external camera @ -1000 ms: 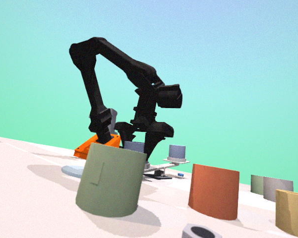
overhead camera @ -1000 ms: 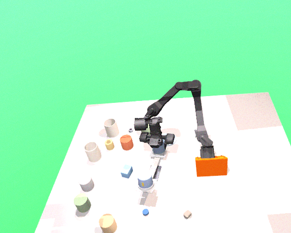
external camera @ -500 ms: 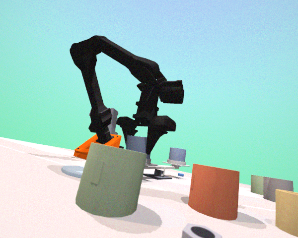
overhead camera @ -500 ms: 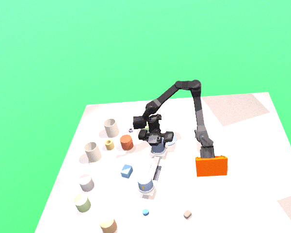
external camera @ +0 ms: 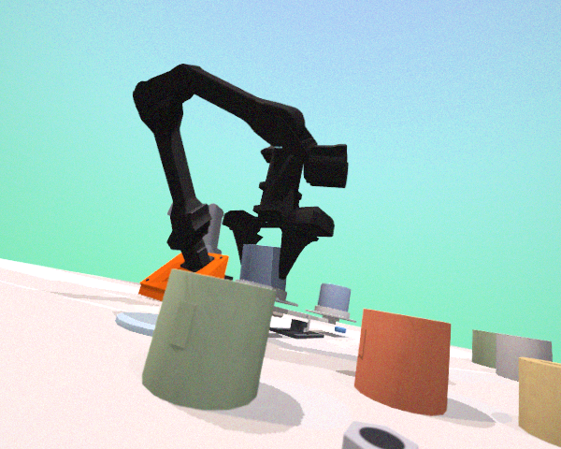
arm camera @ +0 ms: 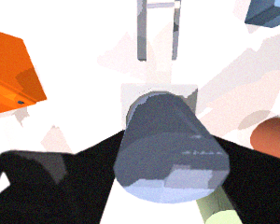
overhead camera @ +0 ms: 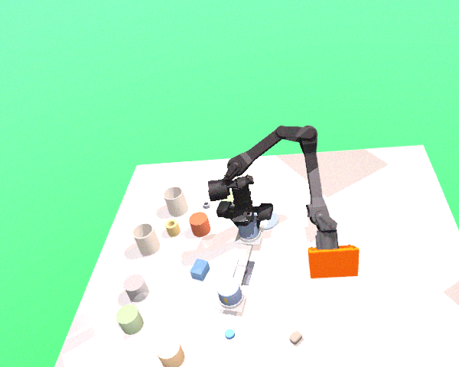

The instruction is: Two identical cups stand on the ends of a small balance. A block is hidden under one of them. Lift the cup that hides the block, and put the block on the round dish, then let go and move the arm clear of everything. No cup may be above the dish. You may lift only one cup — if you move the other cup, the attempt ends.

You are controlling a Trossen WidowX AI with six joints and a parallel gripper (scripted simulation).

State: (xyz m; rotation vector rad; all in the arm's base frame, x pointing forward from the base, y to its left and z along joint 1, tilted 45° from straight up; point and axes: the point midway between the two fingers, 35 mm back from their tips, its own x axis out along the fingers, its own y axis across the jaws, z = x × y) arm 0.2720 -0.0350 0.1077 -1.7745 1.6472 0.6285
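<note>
The grey block is 10 mm below my gripper tip. Round my gripper tip: orange cylinder (190 mm ahead, 70 mm to the right, 50 mm below); then pale blue round dish (120 mm to the right, 80 mm below, 40 mm behind); then balance (130 mm to the left, 50 mm below, 10 mm ahead).
</note>
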